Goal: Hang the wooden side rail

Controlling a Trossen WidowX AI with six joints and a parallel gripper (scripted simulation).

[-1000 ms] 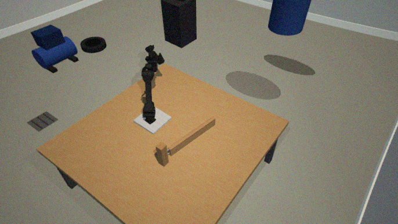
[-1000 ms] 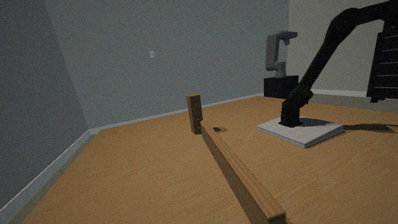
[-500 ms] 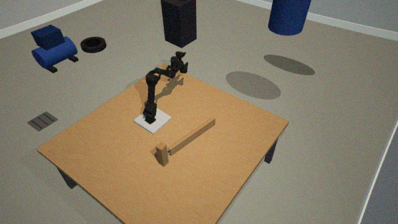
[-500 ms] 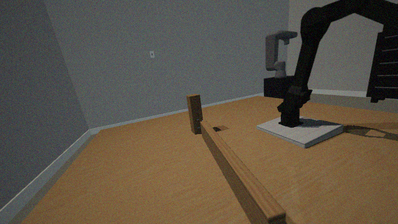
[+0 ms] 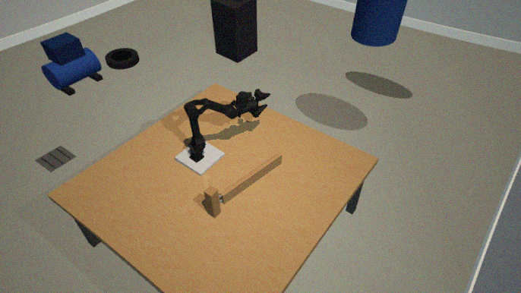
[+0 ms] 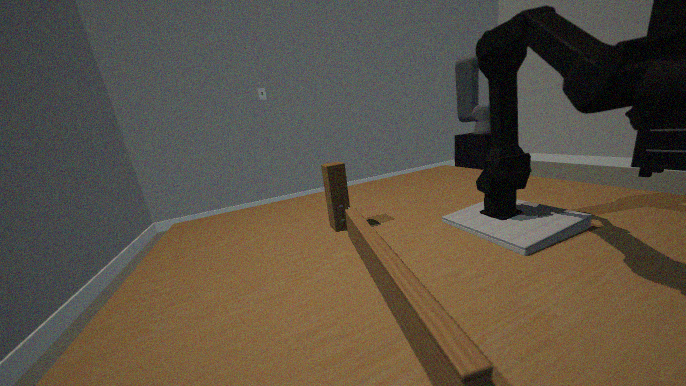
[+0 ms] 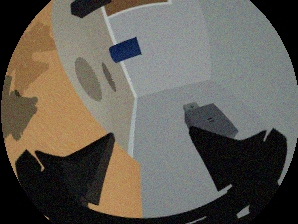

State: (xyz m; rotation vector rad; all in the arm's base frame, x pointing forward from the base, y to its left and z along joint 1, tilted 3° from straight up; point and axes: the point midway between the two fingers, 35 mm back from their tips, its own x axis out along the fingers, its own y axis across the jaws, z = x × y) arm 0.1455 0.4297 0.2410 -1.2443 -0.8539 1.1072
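Right now the wooden headboard post is 180 mm ahead of my gripper tip, 660 mm to the right of it and 170 mm below it.
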